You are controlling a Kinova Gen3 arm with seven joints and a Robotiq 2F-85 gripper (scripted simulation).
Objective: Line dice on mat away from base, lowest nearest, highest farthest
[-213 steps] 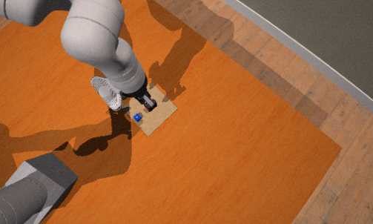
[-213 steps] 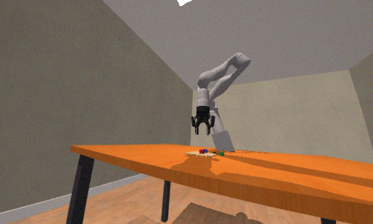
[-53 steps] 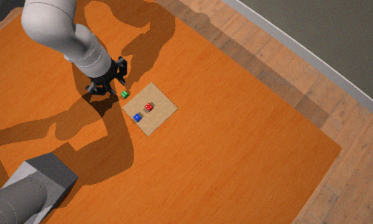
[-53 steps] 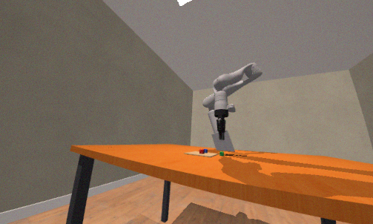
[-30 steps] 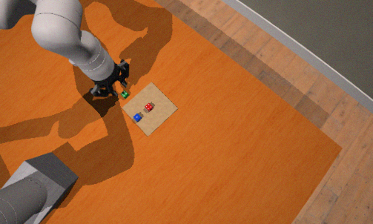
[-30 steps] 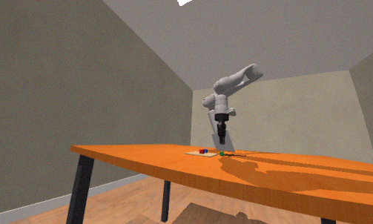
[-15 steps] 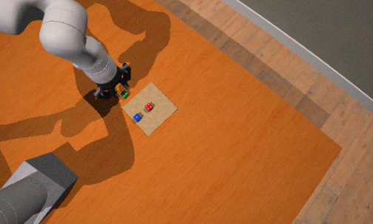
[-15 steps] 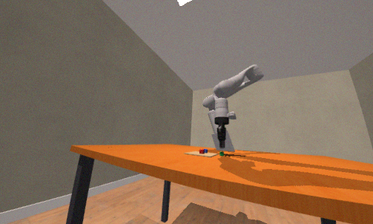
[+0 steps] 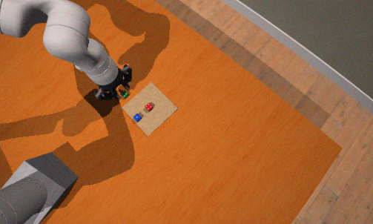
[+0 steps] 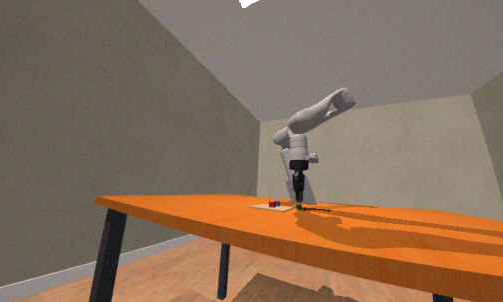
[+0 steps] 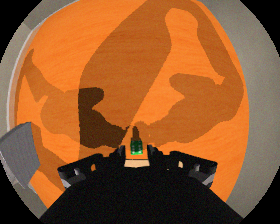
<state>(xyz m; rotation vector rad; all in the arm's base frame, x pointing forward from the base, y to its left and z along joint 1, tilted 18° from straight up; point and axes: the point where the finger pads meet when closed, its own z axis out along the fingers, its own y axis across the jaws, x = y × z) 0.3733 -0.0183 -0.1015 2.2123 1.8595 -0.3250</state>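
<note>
My hand is 40 mm above the green die. From my hand the other things lie so: blue die: 90 mm to the right, 40 mm behind, 30 mm below; tan mat: 100 mm to the right, 40 mm below, 10 mm ahead; red die: 100 mm to the right, 30 mm below, 10 mm ahead.
</note>
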